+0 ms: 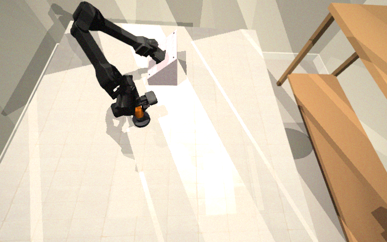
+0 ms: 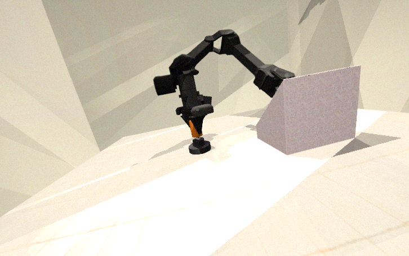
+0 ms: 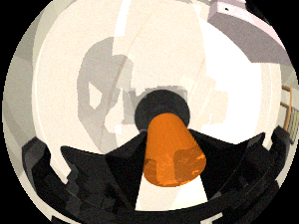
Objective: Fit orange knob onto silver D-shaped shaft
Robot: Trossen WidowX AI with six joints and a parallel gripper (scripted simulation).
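The black round pedestal is 4 cm below my gripper tip. The rest, counted from my gripper tip: orange knob: 3 cm above.
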